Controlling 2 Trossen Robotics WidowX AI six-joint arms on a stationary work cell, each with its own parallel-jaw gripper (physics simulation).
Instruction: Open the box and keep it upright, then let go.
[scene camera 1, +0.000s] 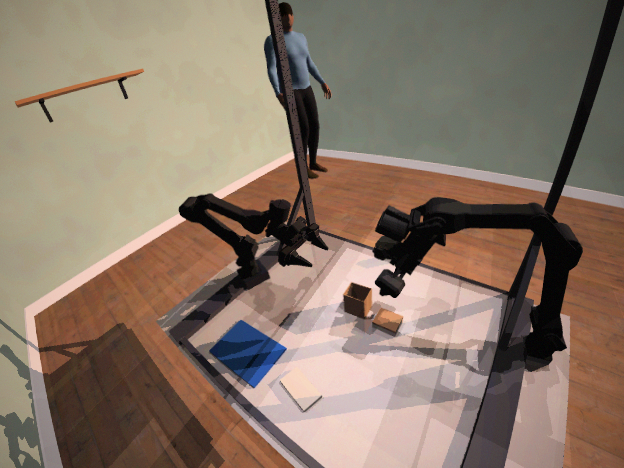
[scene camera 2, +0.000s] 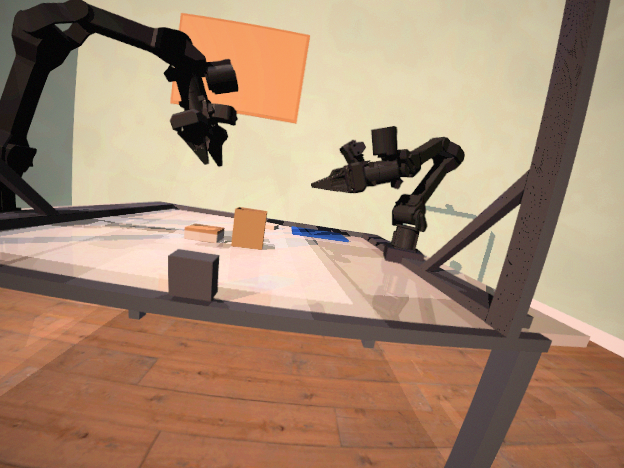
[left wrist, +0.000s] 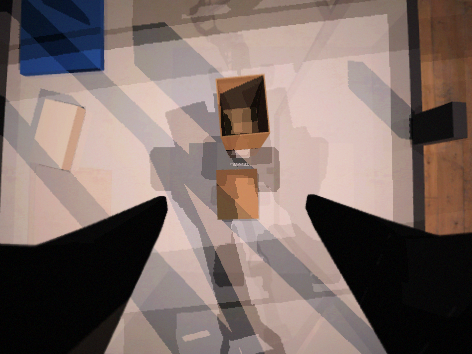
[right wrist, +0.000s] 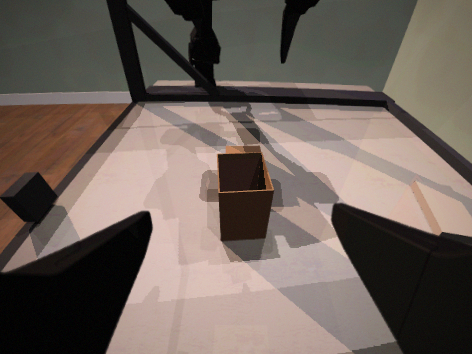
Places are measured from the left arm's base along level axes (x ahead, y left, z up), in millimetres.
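Pixels of known places: left gripper, fingertip midpoint: (scene camera 2: 214, 165) (left wrist: 238, 201) (right wrist: 247, 64); right gripper, fingertip midpoint: (scene camera 1: 320, 257) (scene camera 2: 313, 185) (right wrist: 242, 216); left arm's base, link origin: (scene camera 1: 538, 348); right arm's base, link origin: (scene camera 1: 251, 270) (scene camera 2: 403, 248).
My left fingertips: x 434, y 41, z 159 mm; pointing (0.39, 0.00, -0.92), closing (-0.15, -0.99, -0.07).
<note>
Ahead of a thing's pixels: the offset from my left fingertips to its middle. "pt": to the spot under its first point.
A brown box @[dz -135, dx +101, dy -22 mm] (scene camera 1: 357, 302) (scene camera 2: 248, 229) (left wrist: 244, 141) (right wrist: 244, 216) stands upright on the table with its top open and its inside showing. A flat brown lid @[dz -165, dx -6, dy +3 mm] (scene camera 1: 387, 320) (scene camera 2: 203, 233) (left wrist: 237, 195) (right wrist: 243, 149) lies on the table close beside it, apart from the box. My left gripper (scene camera 2: 212, 163) (left wrist: 238, 201) is open and empty, pointing down high above the table near the lid. Its fingertips are hidden in scene camera 1. My right gripper (scene camera 1: 319, 256) (scene camera 2: 313, 185) (right wrist: 242, 216) is open and empty, held above the table and apart from the box, facing it.
A blue flat square @[pt dz -171, dx +355, dy +272 mm] (scene camera 1: 245, 352) (scene camera 2: 318, 234) (left wrist: 62, 61) and a cream slab @[dz -172, dx +143, dy +293 mm] (scene camera 1: 300, 389) (scene camera 2: 272, 226) (left wrist: 57, 132) (right wrist: 445, 205) lie on the table. A dark block @[dz -148, dx +48, dy -317 mm] (scene camera 2: 190, 275) (left wrist: 436, 125) (right wrist: 29, 196) sits at the table's edge. A frame post (scene camera 1: 289, 100) (scene camera 2: 554, 141) rises from a corner.
</note>
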